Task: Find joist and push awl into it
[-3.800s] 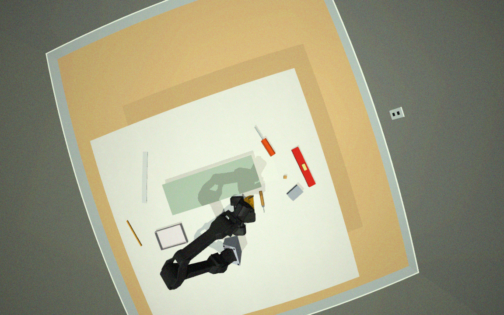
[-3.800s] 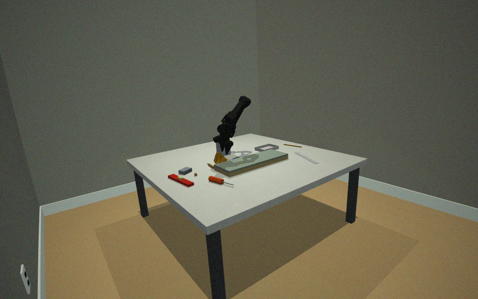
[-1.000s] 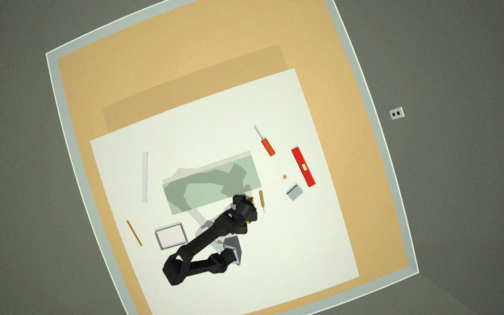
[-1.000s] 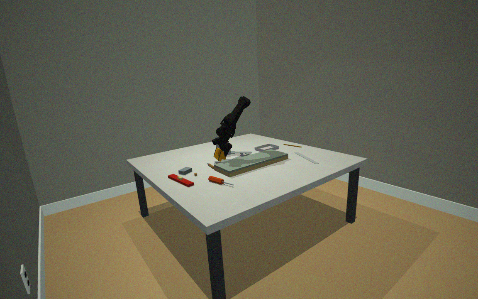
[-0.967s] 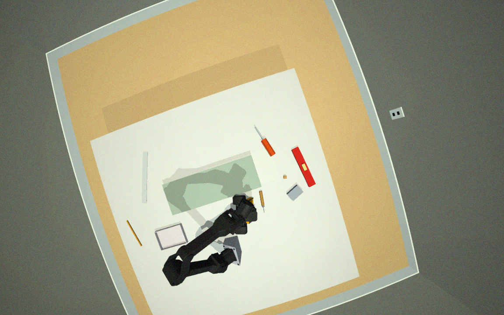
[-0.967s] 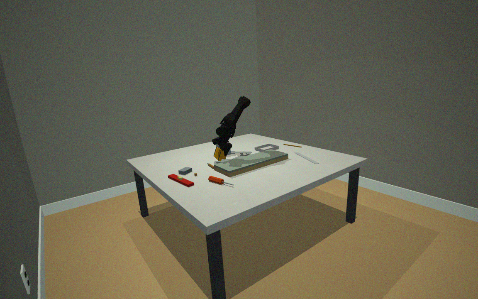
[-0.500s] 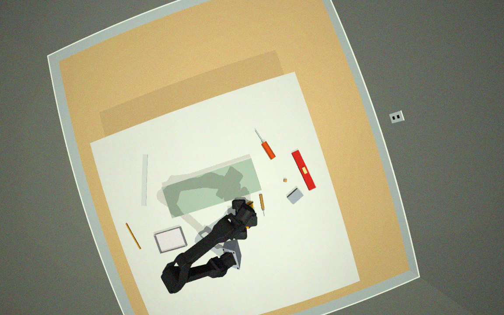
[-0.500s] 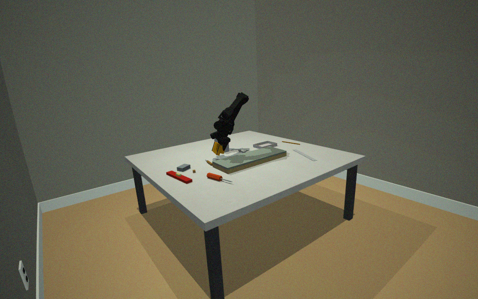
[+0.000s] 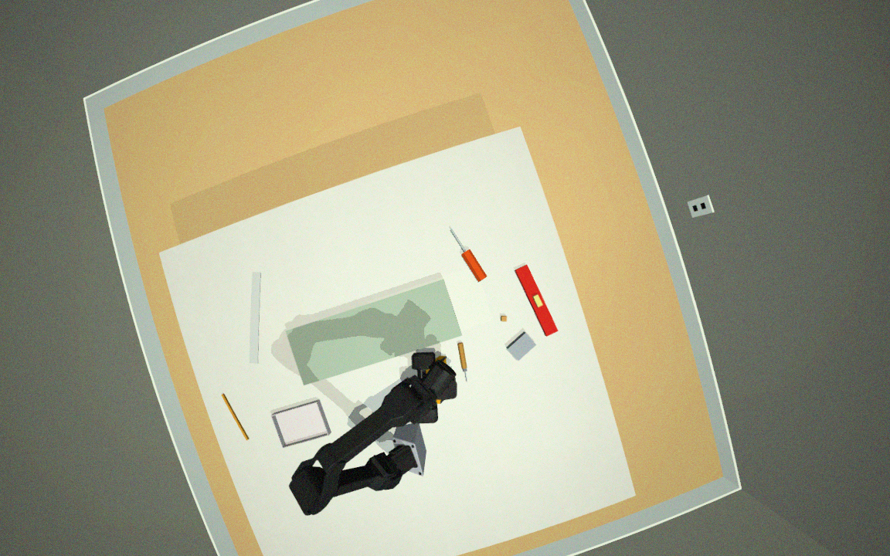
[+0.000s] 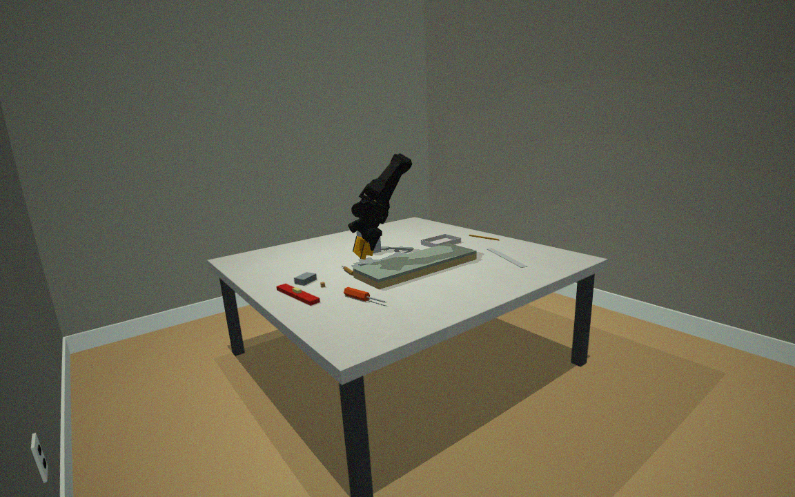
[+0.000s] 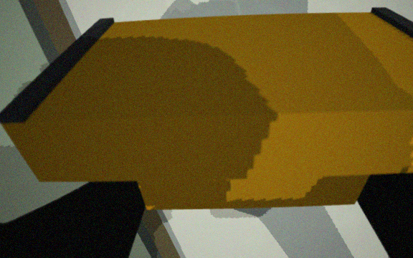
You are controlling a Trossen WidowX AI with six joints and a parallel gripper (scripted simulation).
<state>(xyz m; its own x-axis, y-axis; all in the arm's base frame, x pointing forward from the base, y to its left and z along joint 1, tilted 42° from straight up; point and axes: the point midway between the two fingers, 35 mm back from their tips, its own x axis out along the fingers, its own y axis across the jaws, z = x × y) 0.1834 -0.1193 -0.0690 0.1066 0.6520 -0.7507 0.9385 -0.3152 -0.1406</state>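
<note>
Right now my gripper tip is 2 cm past the yellow stud finder. Also, from my gripper tip: awl (2 cm behind, 11 cm to the right, 7 cm below); then grey block (3 cm behind, 30 cm to the right, 7 cm below); then small brown cube (7 cm ahead, 28 cm to the right, 7 cm below).
</note>
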